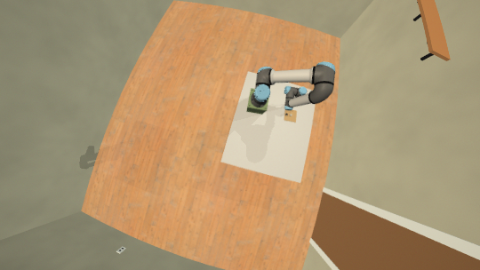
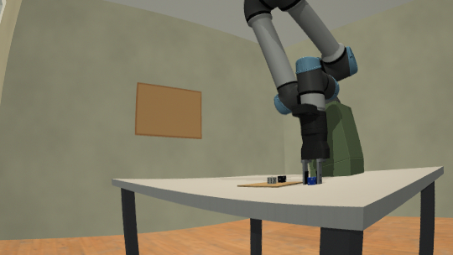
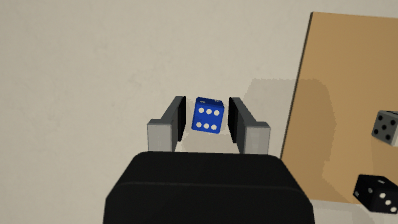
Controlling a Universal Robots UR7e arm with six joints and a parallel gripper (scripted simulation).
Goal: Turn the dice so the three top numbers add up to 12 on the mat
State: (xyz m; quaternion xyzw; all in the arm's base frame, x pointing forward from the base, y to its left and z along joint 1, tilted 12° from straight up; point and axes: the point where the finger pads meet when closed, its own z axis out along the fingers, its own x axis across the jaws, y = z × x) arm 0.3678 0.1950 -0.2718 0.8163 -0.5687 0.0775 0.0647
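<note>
Right now the blue die is 10 mm below my hand. Round my hand: black die (10 mm behind, 140 mm to the right, 10 mm below); white die (40 mm ahead, 130 mm to the right, 10 mm below); tan mat (40 mm ahead, 130 mm to the right, 20 mm below).
</note>
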